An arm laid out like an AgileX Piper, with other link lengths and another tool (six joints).
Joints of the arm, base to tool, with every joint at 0 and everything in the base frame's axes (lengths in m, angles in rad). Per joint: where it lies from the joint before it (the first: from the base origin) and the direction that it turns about. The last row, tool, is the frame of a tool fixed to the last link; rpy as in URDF.
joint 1: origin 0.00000 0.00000 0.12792 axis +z
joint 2: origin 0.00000 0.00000 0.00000 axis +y
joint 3: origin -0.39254 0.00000 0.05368 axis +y
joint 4: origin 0.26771 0.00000 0.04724 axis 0.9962 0 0.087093
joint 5: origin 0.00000 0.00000 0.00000 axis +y
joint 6: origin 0.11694 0.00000 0.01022 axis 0.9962 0 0.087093
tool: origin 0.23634 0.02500 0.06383 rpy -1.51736 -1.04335 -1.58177
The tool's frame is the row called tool.
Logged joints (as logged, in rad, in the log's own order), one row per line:
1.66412, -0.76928, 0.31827, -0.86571, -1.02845, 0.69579
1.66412, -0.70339, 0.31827, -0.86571, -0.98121, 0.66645
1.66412, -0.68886, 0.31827, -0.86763, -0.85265, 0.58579
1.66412, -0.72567, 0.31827, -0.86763, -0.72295, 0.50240
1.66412, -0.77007, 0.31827, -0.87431, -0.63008, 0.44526
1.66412, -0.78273, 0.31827, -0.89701, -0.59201, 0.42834
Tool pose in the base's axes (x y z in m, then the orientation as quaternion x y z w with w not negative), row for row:
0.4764, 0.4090, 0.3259, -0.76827, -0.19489, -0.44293, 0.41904
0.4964, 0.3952, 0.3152, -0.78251, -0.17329, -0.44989, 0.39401
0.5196, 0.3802, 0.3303, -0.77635, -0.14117, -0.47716, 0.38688
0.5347, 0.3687, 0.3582, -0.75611, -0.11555, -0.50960, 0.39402
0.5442, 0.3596, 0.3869, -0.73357, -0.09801, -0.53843, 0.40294
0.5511, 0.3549, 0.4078, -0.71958, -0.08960, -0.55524, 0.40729
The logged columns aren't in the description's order. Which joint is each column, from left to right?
Columns, left to right: joint 2, joint 5, joint 1, joint 3, joint 4, joint 6.
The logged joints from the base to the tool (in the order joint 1, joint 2, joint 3, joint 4, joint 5, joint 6), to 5 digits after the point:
0.31827, 1.66412, -0.86571, -1.02845, -0.76928, 0.69579
0.31827, 1.66412, -0.86571, -0.98121, -0.70339, 0.66645
0.31827, 1.66412, -0.86763, -0.85265, -0.68886, 0.58579
0.31827, 1.66412, -0.86763, -0.72295, -0.72567, 0.50240
0.31827, 1.66412, -0.87431, -0.63008, -0.77007, 0.44526
0.31827, 1.66412, -0.89701, -0.59201, -0.78273, 0.42834

